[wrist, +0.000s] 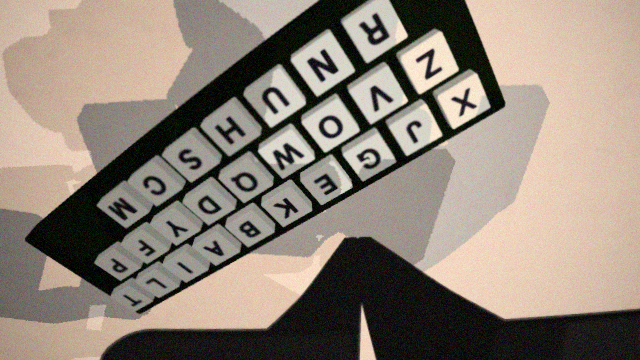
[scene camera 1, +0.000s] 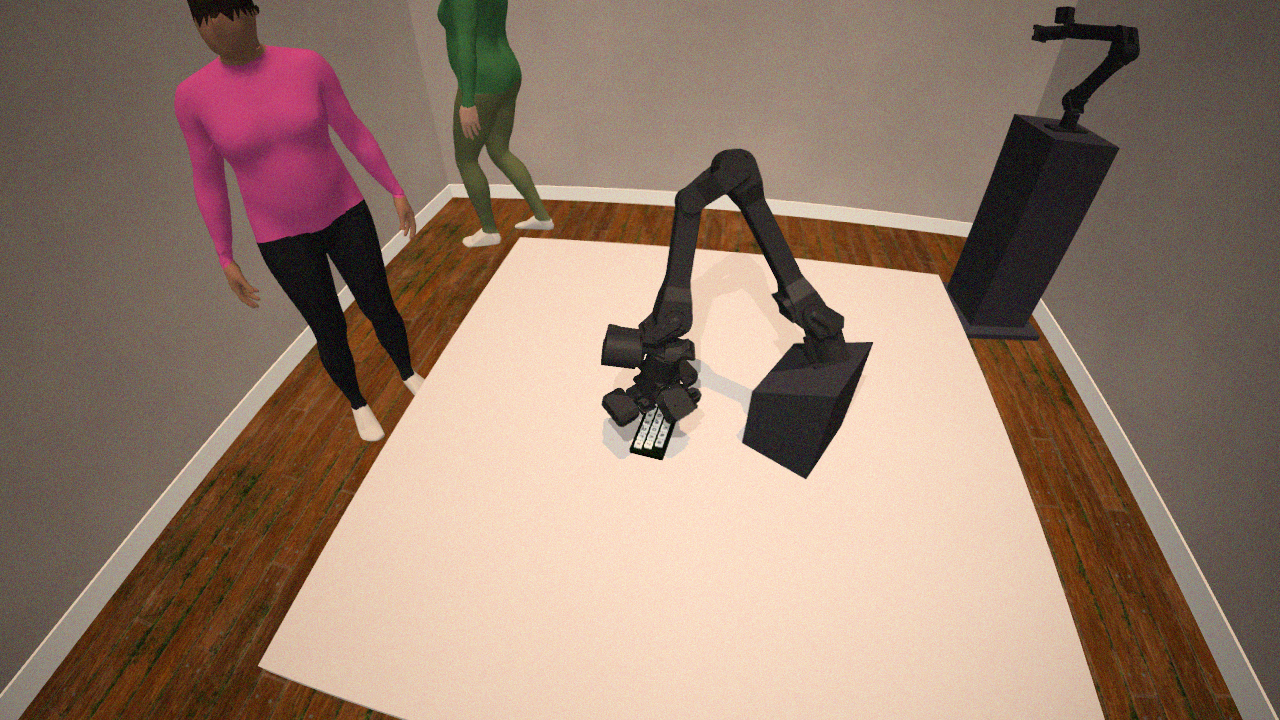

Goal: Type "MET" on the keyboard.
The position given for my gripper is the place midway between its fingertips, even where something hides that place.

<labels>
My gripper shows in the wrist view point(356, 250) and in scene camera 1 point(642, 412).
</labels>
